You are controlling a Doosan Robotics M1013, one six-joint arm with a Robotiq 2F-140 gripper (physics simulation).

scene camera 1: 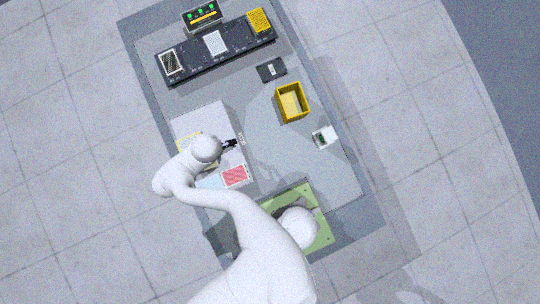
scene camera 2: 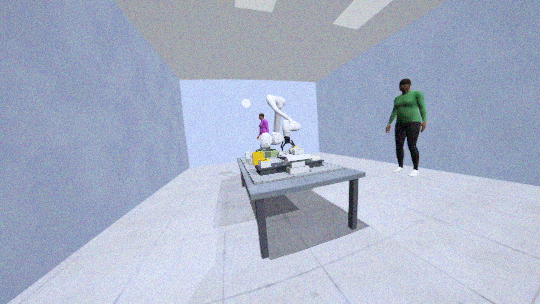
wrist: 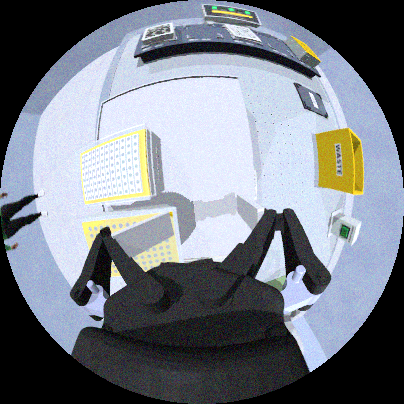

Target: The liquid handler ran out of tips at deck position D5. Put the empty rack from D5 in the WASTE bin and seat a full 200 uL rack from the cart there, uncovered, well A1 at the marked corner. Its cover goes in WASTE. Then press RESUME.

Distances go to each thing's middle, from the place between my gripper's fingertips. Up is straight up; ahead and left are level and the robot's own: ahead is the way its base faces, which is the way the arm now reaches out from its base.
My gripper is now 20 mm short of the white cart tray (scene camera 1: 212, 118), 60 mm to the right of it and 40 mm above it. Round my hand: white box with green button (wrist: 343, 226) (180 mm behind, 490 mm to the right, 30 mm below).
